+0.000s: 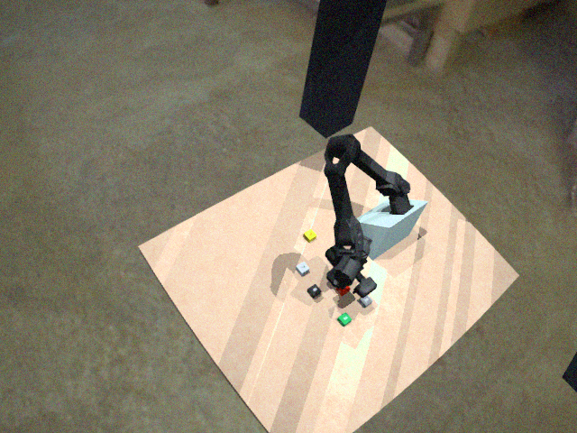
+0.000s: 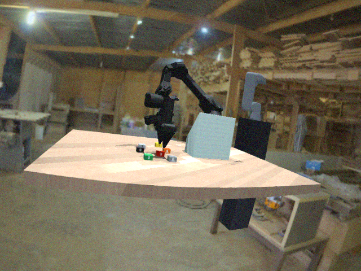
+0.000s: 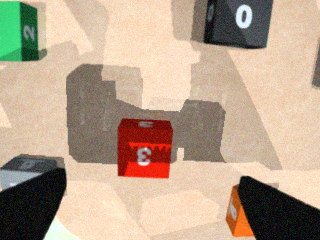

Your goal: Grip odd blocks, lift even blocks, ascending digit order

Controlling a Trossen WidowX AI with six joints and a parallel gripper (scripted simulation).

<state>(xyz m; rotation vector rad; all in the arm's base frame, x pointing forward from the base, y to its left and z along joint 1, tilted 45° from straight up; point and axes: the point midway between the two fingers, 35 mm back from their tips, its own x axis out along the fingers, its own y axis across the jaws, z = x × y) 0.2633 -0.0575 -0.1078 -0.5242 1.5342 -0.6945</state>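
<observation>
The red block lies 10 mm to the left of my gripper tip and 30 mm below it. The rest, counted from my gripper tip: black block 80 mm ahead, 50 mm to the right, 30 mm below; then grey block 20 mm behind, 90 mm to the left, 30 mm below; then orange block 50 mm behind, 70 mm to the right, 30 mm below.
</observation>
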